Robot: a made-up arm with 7 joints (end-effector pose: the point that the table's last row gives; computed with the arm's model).
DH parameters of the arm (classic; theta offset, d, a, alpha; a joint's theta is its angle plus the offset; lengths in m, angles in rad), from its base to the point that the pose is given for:
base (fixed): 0.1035 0 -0.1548 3.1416
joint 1: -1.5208 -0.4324 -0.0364 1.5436
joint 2: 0 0.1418 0.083 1.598
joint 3: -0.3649 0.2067 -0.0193 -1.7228
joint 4: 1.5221 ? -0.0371 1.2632
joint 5: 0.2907 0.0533 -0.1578 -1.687
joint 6: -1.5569 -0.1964 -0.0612 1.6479
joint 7: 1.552 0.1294 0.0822 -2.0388
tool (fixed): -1.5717 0.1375 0 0
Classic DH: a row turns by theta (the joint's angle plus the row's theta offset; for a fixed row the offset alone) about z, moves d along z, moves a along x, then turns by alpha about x.
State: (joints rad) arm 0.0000 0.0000 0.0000 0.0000 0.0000 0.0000 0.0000
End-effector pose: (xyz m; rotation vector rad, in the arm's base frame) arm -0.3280 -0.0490 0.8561 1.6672 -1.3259 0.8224
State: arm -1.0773 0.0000 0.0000 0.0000 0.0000 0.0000 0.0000
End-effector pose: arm -0.2073 -0.1849 0.8561 2.3641 -0.3168 1.3906
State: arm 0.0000 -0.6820 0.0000 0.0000 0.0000 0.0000 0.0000
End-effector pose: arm -0.3110 -0.3213 0.7683 2.1944 -1.6798 0.3518
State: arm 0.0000 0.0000 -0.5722 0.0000 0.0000 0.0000 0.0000
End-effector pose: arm -0.3622 -0.0213 0.8561 1.1844 -1.6844 0.4776
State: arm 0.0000 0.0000 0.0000 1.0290 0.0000 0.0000 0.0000
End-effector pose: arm -0.2537 0.1541 0.8006 0.8554 -0.6402 0.8659
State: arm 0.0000 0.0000 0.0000 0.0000 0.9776 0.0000 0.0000
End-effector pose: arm -0.2242 -0.0490 0.6232 1.7048 -0.6239 -0.0522
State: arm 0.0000 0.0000 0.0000 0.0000 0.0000 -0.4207 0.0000
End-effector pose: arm -0.3368 -0.0642 0.7758 1.9414 -1.5768 0.4913
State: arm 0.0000 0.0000 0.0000 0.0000 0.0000 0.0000 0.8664
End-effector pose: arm -0.2068 -0.0566 0.8309 2.4110 -0.6479 1.1698
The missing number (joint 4, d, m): 0.1968
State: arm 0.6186 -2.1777 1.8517 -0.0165 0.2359 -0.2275 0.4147
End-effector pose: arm -0.3950 -0.3126 0.3834 -0.7898 0.4967 -1.6577
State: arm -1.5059 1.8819 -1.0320 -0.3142 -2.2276 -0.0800 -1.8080
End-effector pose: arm -0.1308 -0.2290 -0.1543 -0.7184 0.3363 0.0323
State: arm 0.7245 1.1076 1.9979 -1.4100 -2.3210 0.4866 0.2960
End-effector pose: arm -0.3363 -0.1932 0.7680 1.0097 -2.3079 0.9541
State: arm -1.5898 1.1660 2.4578 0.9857 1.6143 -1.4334 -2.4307
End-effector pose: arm -0.1857 -0.0154 0.2904 0.4241 2.2154 -1.5956
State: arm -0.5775 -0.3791 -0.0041 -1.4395 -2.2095 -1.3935 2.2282
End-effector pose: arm -0.5793 -0.5464 0.5117 1.3879 0.7035 -2.0181
